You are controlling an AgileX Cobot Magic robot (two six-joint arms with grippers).
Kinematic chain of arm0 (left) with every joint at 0, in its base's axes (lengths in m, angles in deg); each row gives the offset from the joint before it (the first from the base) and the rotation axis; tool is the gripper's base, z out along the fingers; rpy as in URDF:
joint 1: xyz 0 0 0.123 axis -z
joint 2: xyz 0 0 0 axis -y
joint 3: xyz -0.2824 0 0.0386 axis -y
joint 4: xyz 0.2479 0 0.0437 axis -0.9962 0 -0.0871
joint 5: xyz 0 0 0 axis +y
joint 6: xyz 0.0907 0 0.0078 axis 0.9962 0 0.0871
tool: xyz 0 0 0 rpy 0 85 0
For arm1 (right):
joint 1: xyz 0 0 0.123 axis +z
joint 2: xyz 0 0 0 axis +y
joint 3: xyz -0.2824 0 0.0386 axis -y
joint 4: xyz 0.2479 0 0.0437 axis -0.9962 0 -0.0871
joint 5: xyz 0 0 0 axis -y
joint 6: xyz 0.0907 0 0.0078 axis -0.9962 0 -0.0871
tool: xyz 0 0 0 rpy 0 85 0
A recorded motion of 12 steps. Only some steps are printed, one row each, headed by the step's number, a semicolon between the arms.
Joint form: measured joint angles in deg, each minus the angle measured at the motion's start. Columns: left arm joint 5, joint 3, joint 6, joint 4, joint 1, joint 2; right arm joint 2, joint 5, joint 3, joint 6, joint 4, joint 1.
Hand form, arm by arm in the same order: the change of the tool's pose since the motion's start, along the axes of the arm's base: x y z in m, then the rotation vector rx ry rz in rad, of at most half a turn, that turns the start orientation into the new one. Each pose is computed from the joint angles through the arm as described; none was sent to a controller.
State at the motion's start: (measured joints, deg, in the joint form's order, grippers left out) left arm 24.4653 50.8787 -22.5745 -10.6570 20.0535 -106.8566; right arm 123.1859 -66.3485 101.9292 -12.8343 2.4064 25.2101
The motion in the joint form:
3: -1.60 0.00 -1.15 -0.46 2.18 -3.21; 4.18 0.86 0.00 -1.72 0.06 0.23
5: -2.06 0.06 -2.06 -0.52 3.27 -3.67; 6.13 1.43 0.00 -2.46 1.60 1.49
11: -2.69 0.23 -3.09 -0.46 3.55 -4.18; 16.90 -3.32 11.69 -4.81 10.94 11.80
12: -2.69 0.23 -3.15 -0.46 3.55 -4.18; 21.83 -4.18 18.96 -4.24 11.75 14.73
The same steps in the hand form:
3: -0.0028 -0.0120 -0.0172 0.0059 0.0268 -0.0282; 0.0044 0.0040 -0.0326 -0.0223 0.0523 -0.0249
5: -0.0044 -0.0181 -0.0194 0.0012 0.0264 -0.0336; 0.0031 0.0120 -0.0478 -0.0548 0.0621 -0.0062
11: -0.0036 -0.0203 -0.0215 -0.0074 0.0233 -0.0216; -0.0079 0.0877 -0.0845 -0.2241 0.0255 0.1760
12: -0.0036 -0.0203 -0.0215 -0.0077 0.0233 -0.0206; -0.0085 0.1176 -0.0956 -0.2238 -0.0095 0.2350

